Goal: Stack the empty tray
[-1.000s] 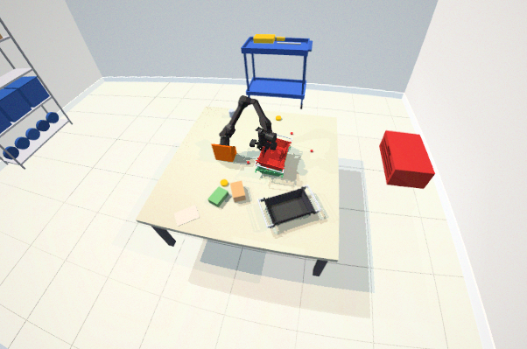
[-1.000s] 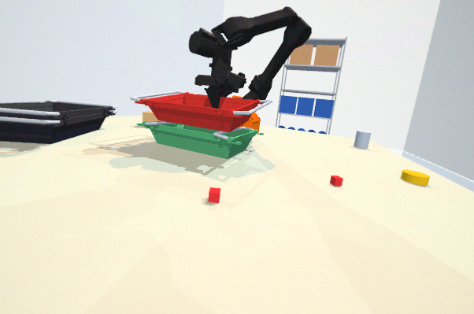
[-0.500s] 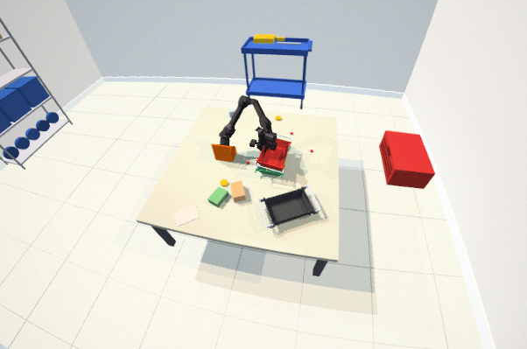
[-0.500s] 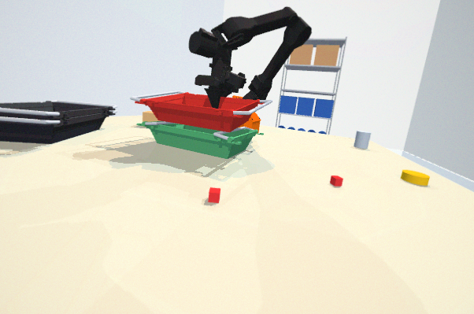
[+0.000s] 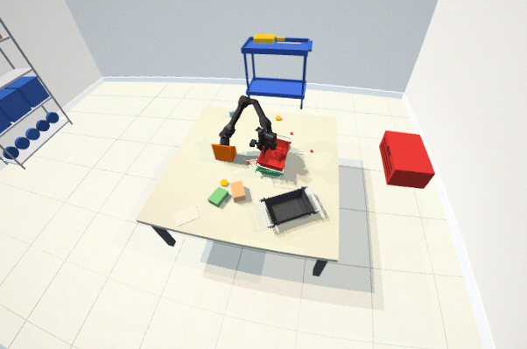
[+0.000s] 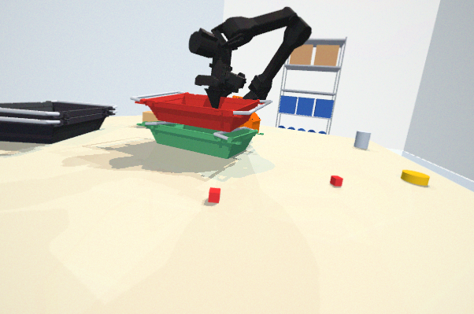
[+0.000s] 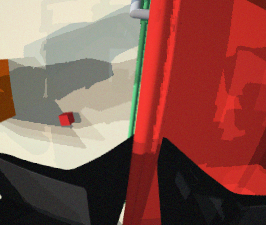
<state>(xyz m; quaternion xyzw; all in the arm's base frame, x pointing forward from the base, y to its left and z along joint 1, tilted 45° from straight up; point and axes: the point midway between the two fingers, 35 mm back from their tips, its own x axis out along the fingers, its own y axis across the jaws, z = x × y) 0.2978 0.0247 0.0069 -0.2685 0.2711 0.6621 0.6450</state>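
Right now the red tray is 80 mm ahead of my gripper tip and 20 mm above it. From my gripper tip the other things lie so: peach block (100 mm behind, 320 mm to the right, 70 mm below); then green block (210 mm behind, 390 mm to the right, 80 mm below); then pale card (370 mm behind, 570 mm to the right, 100 mm below).
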